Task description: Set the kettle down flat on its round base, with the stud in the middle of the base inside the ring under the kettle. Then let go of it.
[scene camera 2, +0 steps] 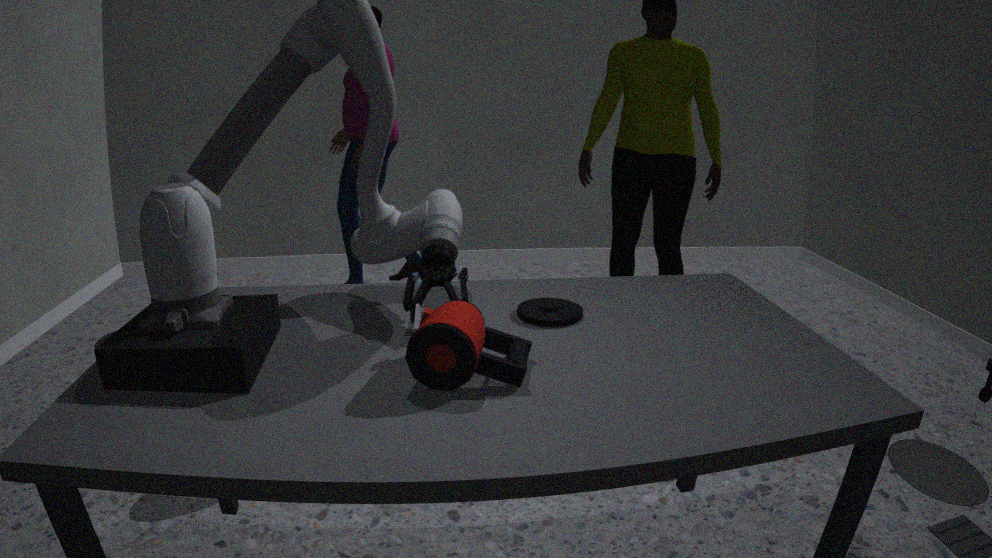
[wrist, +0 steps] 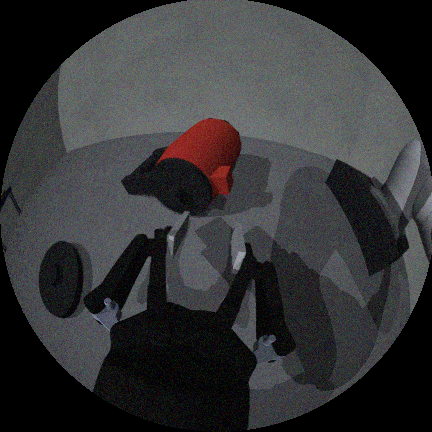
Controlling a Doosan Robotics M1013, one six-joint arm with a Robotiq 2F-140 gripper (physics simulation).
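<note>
The kettle has a red body and lies on its side on the table. In the scene view, its black-rimmed end with a red disc inside faces the camera, and its black handle points right. In the wrist view, its other, black end faces my gripper, beside the small red spout. The round black base lies flat on the table, apart from the kettle, with a small stud in its middle. My gripper is partly open and empty, behind the kettle in the scene view.
The grey table carries the arm's dark mounting block at its left in the scene view. Two people stand behind the table, one in a yellow top and one in a pink top, partly hidden by the arm.
</note>
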